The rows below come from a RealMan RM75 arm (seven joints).
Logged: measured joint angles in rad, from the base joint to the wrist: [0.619, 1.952, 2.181, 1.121, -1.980, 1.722, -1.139]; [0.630, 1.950, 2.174, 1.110, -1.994, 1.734, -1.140]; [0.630, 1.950, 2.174, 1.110, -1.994, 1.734, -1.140]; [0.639, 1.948, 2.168, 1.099, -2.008, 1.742, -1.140]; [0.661, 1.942, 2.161, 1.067, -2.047, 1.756, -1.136]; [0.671, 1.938, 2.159, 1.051, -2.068, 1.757, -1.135]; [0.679, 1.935, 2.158, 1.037, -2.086, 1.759, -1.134]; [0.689, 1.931, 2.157, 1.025, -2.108, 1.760, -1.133]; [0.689, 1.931, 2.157, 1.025, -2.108, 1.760, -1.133]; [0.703, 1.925, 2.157, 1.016, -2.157, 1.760, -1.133]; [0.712, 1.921, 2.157, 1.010, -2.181, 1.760, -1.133]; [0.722, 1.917, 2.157, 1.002, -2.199, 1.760, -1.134]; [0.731, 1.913, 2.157, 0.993, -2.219, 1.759, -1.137]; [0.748, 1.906, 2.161, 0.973, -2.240, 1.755, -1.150]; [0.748, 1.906, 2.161, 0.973, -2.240, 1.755, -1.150]
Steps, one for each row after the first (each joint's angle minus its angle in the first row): [0.011, -0.002, -0.007, -0.011, -0.014, 0.012, -0.001]; [0.011, -0.002, -0.007, -0.011, -0.014, 0.012, -0.001]; [0.020, -0.004, -0.013, -0.022, -0.028, 0.020, -0.001]; [0.042, -0.010, -0.020, -0.054, -0.067, 0.034, 0.003]; [0.052, -0.014, -0.022, -0.070, -0.088, 0.035, 0.004]; [0.060, -0.017, -0.023, -0.084, -0.106, 0.037, 0.005]; [0.070, -0.021, -0.024, -0.096, -0.128, 0.038, 0.006]; [0.070, -0.021, -0.024, -0.096, -0.128, 0.038, 0.006]; [0.084, -0.027, -0.024, -0.105, -0.177, 0.038, 0.006]; [0.093, -0.031, -0.024, -0.111, -0.201, 0.038, 0.006]; [0.103, -0.035, -0.024, -0.119, -0.219, 0.038, 0.005]; [0.112, -0.039, -0.024, -0.128, -0.239, 0.037, 0.002]; [0.129, -0.046, -0.020, -0.148, -0.260, 0.033, -0.011]; [0.129, -0.046, -0.020, -0.148, -0.260, 0.033, -0.011]
